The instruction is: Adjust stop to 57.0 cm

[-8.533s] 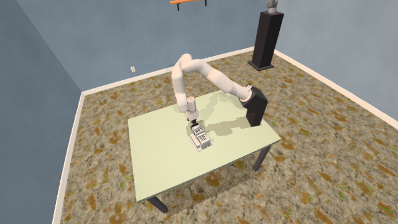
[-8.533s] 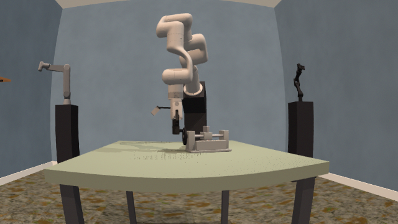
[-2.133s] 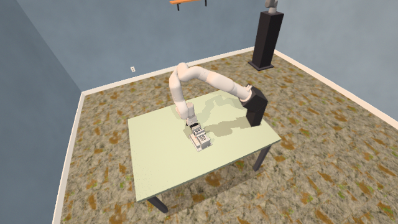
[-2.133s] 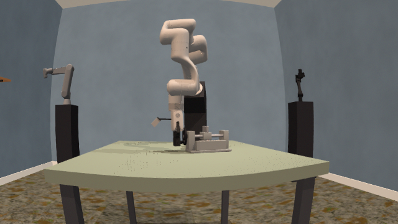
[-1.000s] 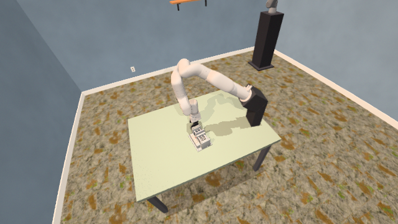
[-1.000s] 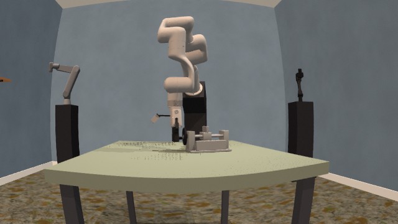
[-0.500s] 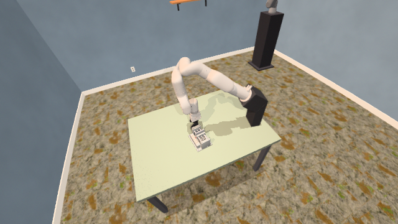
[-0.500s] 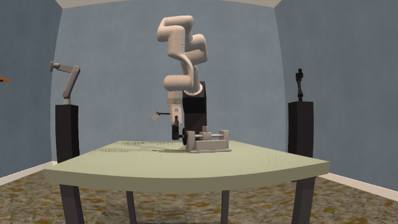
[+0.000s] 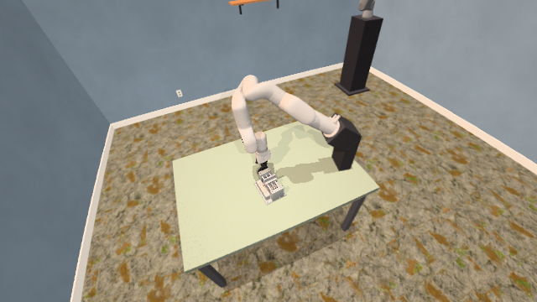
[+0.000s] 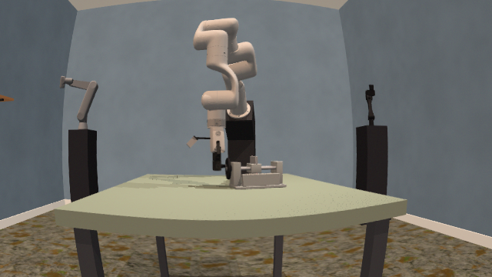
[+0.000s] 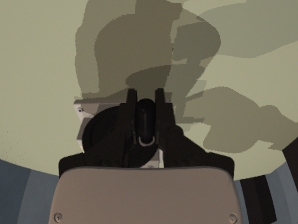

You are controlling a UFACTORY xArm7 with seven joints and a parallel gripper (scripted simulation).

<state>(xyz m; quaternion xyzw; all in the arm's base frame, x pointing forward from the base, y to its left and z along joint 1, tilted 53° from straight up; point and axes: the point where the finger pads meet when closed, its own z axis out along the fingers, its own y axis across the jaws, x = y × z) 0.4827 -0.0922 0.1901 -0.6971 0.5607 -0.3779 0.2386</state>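
The grey stop block lies 15 cm to the left of my hand and 2 cm ahead of it. From my hand the other things lie so: black handwheel 2 cm to the left, 1 cm below.
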